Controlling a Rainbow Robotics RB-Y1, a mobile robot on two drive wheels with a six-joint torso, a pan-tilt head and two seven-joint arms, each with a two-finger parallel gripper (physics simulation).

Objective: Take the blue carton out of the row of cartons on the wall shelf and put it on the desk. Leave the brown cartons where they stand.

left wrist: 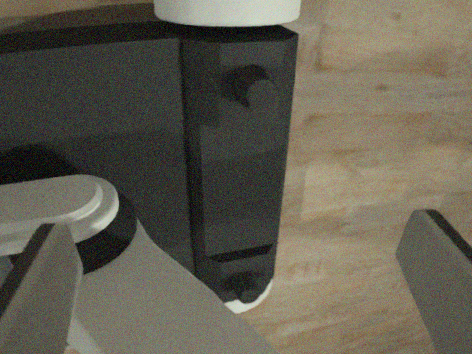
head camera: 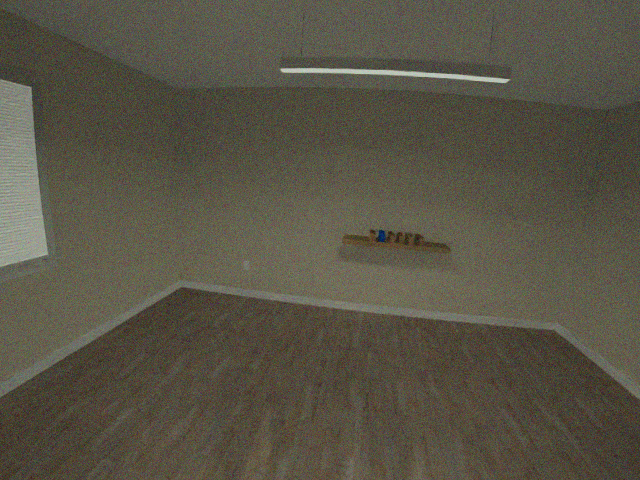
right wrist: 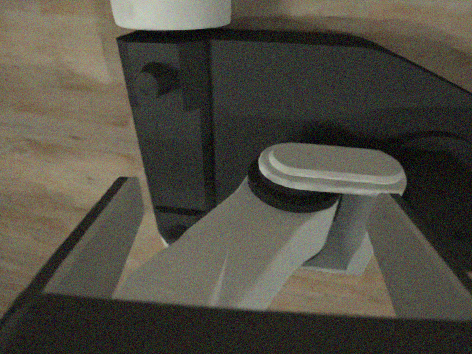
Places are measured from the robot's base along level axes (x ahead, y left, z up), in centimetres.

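Pixels of known places: left gripper, between the fingertips: (left wrist: 245, 241); right gripper, between the fingertips: (right wrist: 256, 201).
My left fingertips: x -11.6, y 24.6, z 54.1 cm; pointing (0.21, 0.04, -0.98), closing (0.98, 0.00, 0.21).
Observation:
Behind a point stands the place of what it marks.
The blue carton (head camera: 381, 236) {x 266.8, y -45.8, z 95.7 cm} stands in a row with several brown cartons (head camera: 407, 238) {x 273.7, y -74.0, z 94.4 cm} on the wall shelf (head camera: 436, 247) {x 262.8, y -101.6, z 89.7 cm}, far off on the facing wall, right of the middle in the head view. It stands near the row's left end, with a brown carton on its left and more on its right. The desk does not show in the head view. My left gripper (left wrist: 245, 241) {x -11.6, y 24.6, z 54.1 cm} is open and empty, over the robot's own base and the floor. My right gripper (right wrist: 256, 201) {x -18.0, y -22.3, z 53.3 cm} is open and empty, also beside the robot's base. Both are far from the shelf.
A window (head camera: 20, 175) {x 138.1, y 209.2, z 142.9 cm} is in the left wall. A long lamp (head camera: 395, 72) {x 145.8, y -25.4, z 207.8 cm} hangs from the ceiling. A small wall plate (head camera: 246, 265) {x 302.6, y 104.9, z 40.3 cm} is left of the shelf. Wooden floor (head camera: 330, 392) {x 154.4, y -5.7, z 0.1 cm} stretches to the facing wall. The robot's dark base (left wrist: 240, 190) {x -0.3, y 0.4, z 19.1 cm} (right wrist: 300, 90) {x -22.9, y -15.6, z 16.9 cm} is close below both grippers.

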